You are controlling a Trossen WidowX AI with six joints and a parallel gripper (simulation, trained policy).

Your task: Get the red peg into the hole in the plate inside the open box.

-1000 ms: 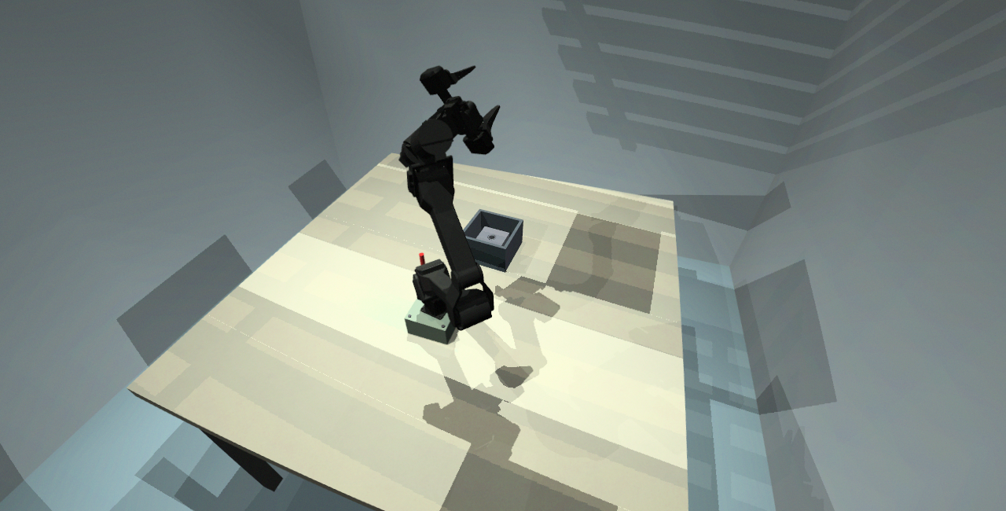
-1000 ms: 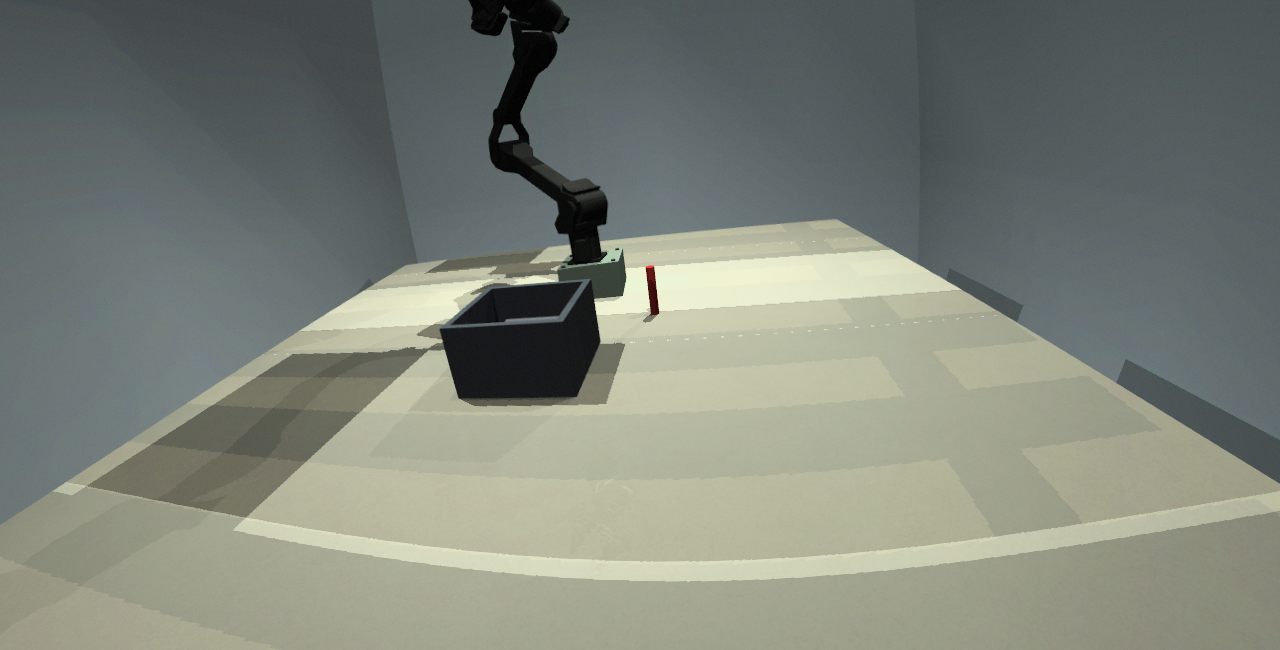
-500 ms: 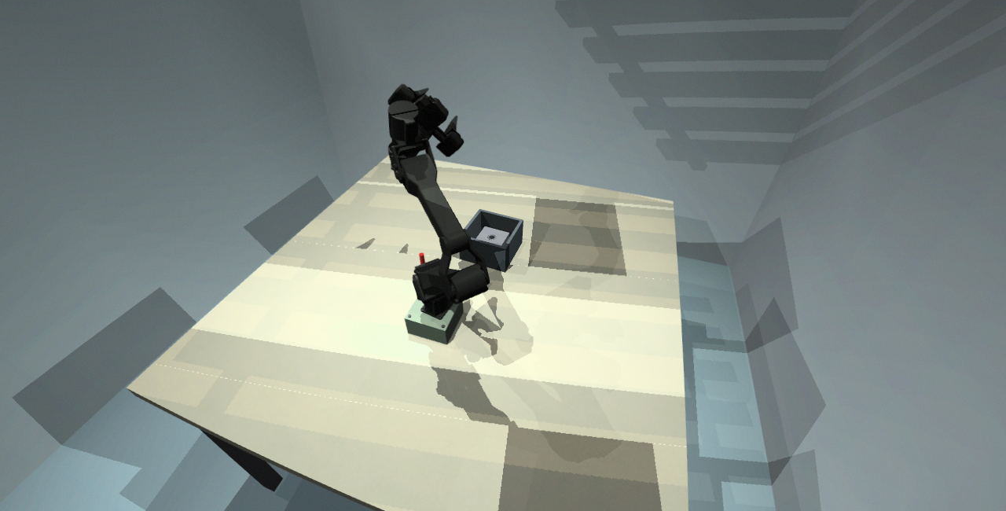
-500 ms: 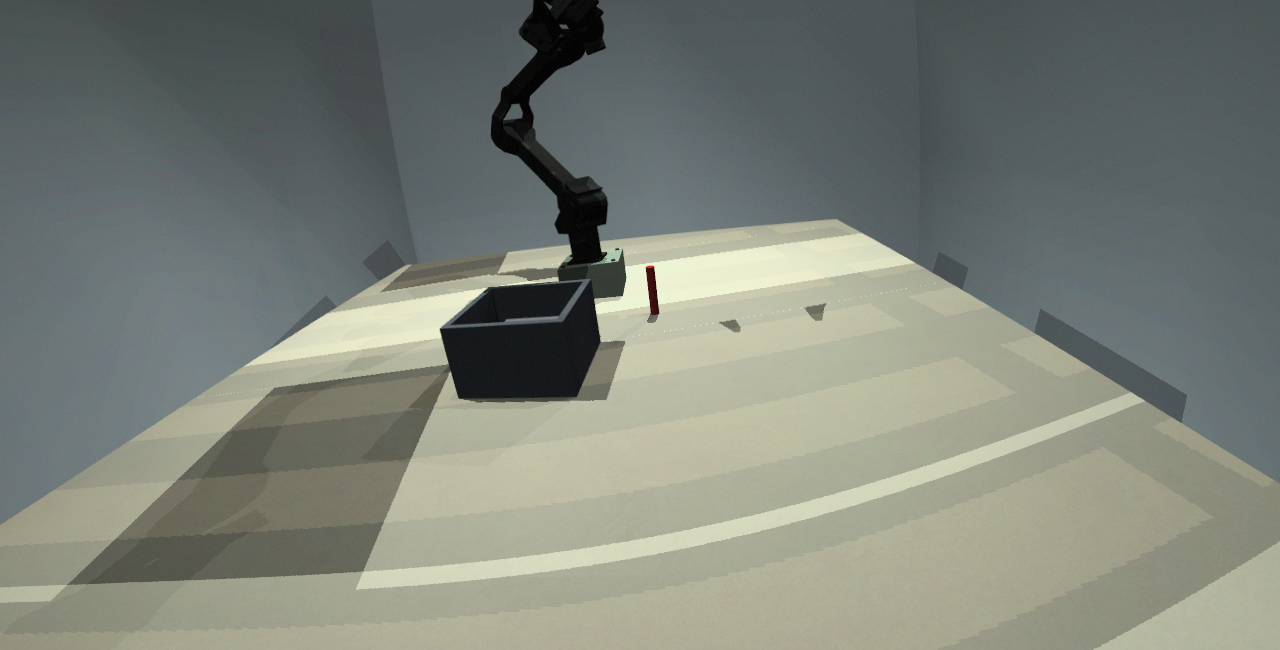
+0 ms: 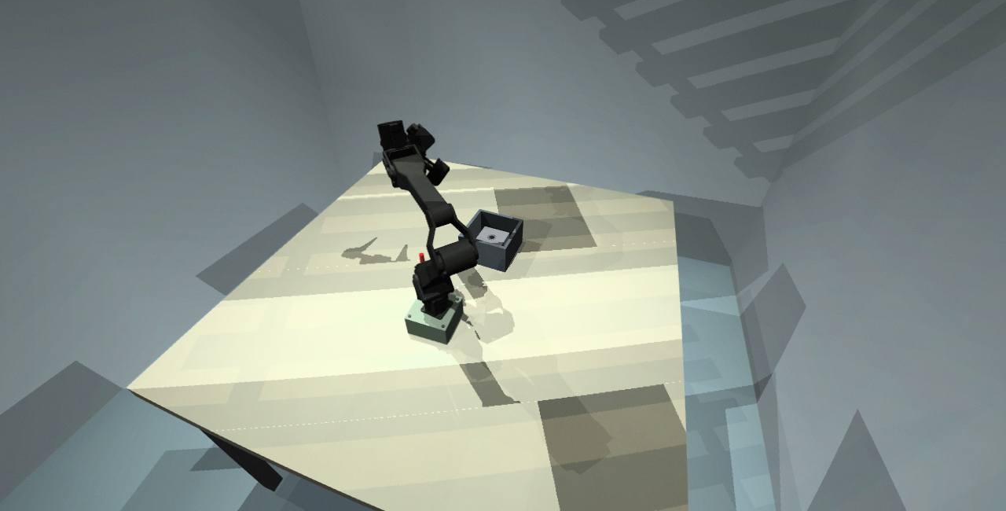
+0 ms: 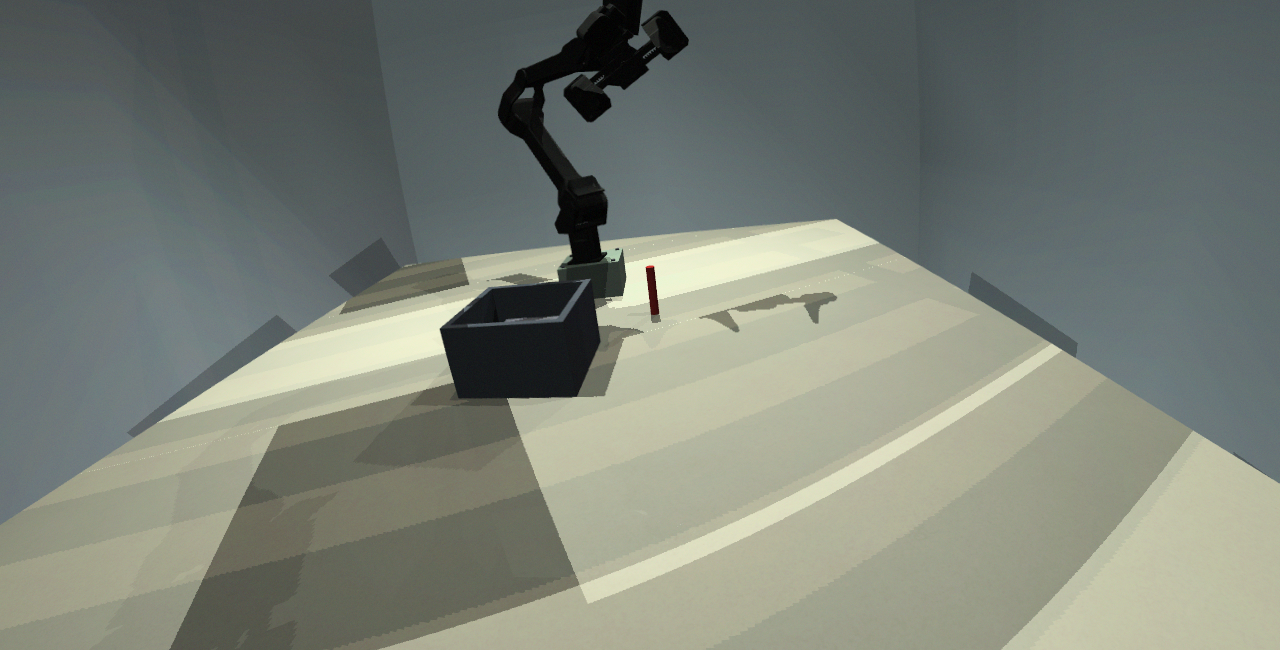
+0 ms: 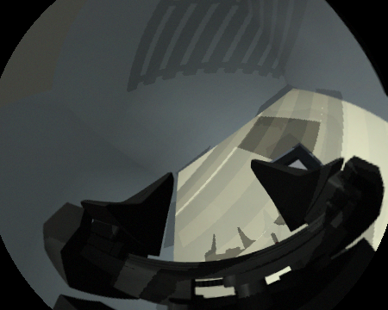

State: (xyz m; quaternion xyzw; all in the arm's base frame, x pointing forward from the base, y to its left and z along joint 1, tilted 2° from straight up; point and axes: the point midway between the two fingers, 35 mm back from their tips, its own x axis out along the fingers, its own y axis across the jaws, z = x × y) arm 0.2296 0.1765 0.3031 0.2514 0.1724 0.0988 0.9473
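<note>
Right now the red peg is 33 cm below my gripper tip, 12 cm behind it and 3 cm to the right of it. Round my gripper tip: pale plate (32 cm below, 17 cm to the right, 8 cm ahead); dark box (34 cm below, 17 cm to the right, 8 cm ahead).
</note>
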